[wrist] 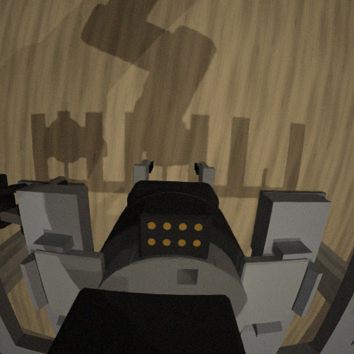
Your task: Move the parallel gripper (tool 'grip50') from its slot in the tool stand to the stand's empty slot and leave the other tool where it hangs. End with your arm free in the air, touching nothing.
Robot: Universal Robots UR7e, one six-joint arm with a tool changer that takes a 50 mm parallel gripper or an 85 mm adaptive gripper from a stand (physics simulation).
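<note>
The parallel gripper (174,167) sits in a slot of the tool stand, between the stand's left holder (50,212) and right holder (297,222). Its two fingers point away from my wrist, stand apart and have nothing between them. Its black body shows a contact block (175,236) with gold pads, above a grey round plate (137,280). A black part of my wrist (150,325) is very close to this plate and hides its lower part, so I cannot tell whether they touch. The stand's empty slot does not show clearly.
Part of the other tool, the black adaptive gripper (7,200), shows at the left edge beside the left holder. Further grey stand parts reach the lower left and right corners. Shadows of the arm and the stand fall on the wooden table (280,60).
</note>
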